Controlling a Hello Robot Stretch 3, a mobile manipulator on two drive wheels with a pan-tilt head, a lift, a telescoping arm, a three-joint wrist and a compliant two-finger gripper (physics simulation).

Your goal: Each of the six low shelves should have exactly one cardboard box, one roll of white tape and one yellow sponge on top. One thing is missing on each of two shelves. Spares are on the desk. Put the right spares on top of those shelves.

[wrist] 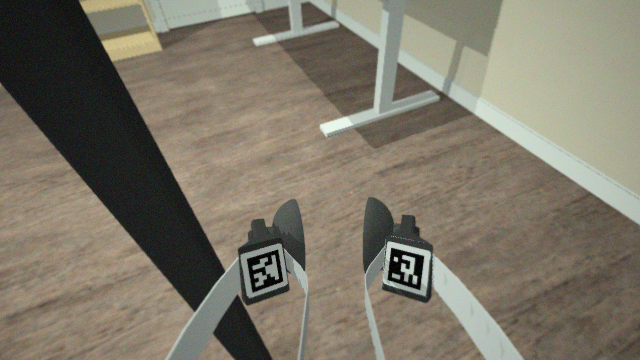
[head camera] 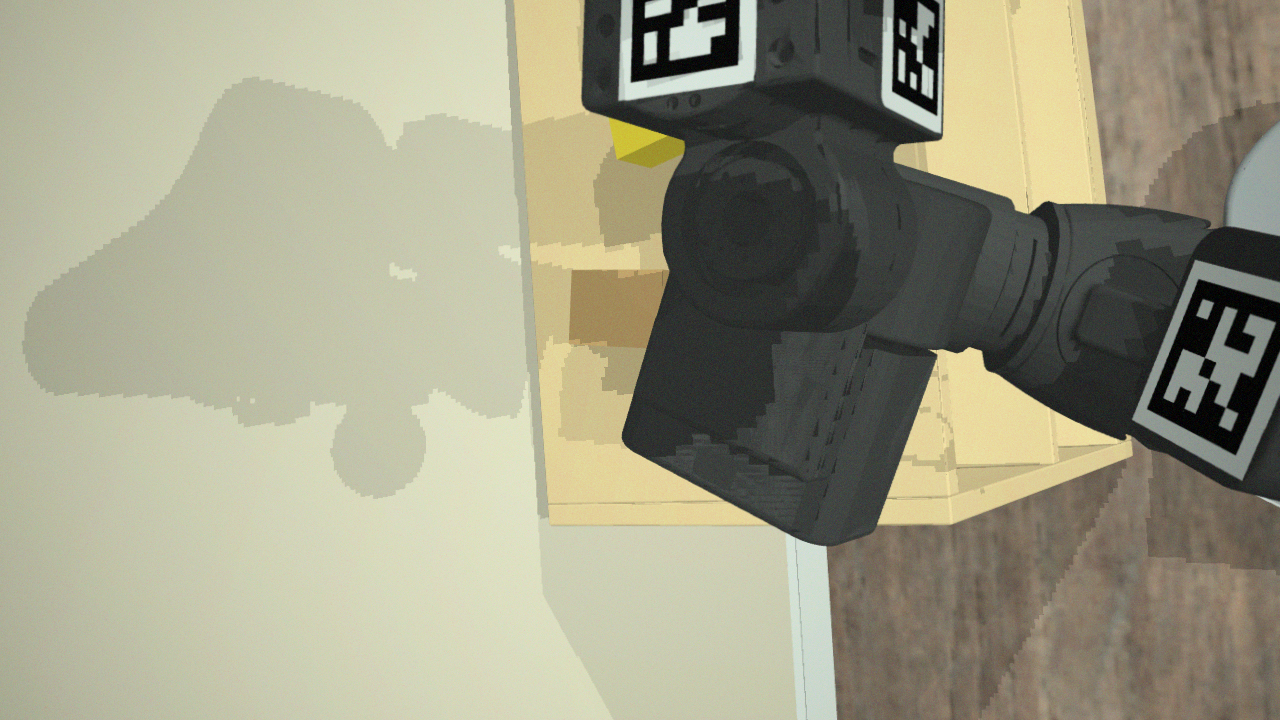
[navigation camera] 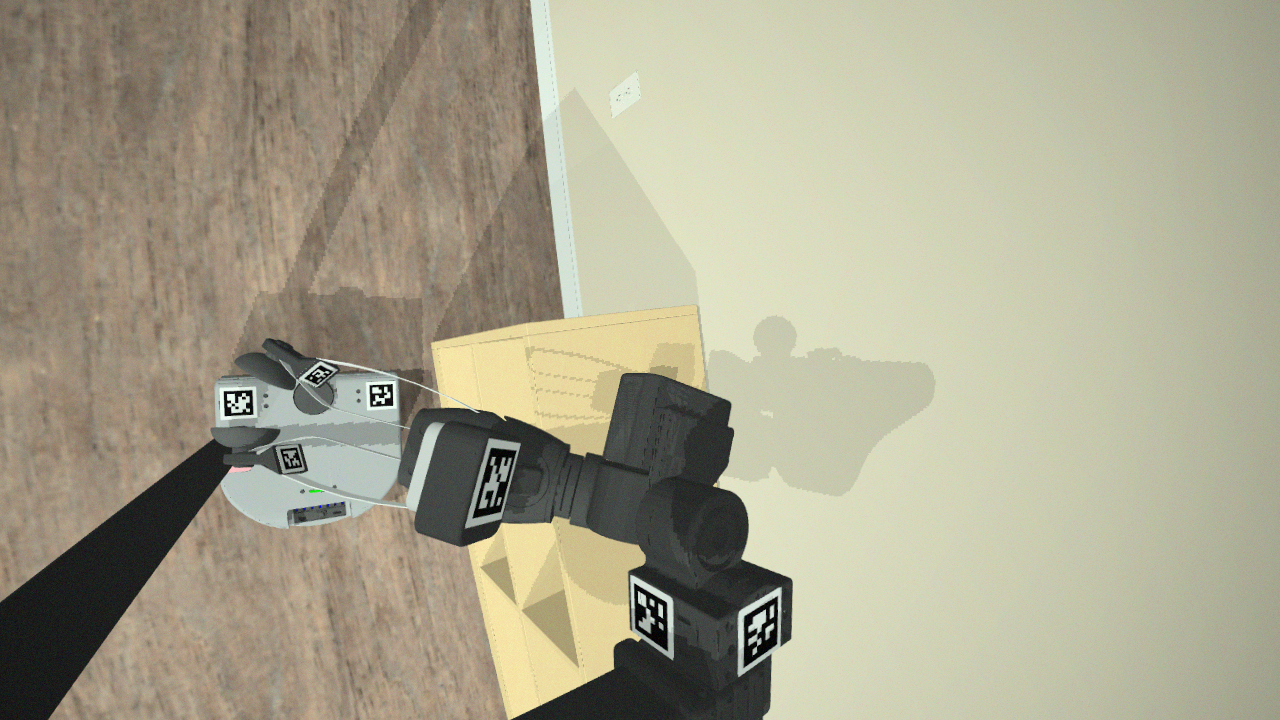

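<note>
A low pale-wood shelf stands against the wall. On its top, a yellow sponge and a brown cardboard box are partly covered by my wrist in the head view; the wrist hides them in the navigation view. No roll of tape shows. My gripper is open, with nothing between its fingertips. In the navigation view it hangs over my base, beside the shelf. Its fingers are out of the head view. Another low shelf shows in part at the wrist view's top left.
My round-ended base stands on the wood floor beside the shelf. My black mast crosses the wrist view's left. White desk legs stand near the wall. A wall outlet shows past the shelf's end.
</note>
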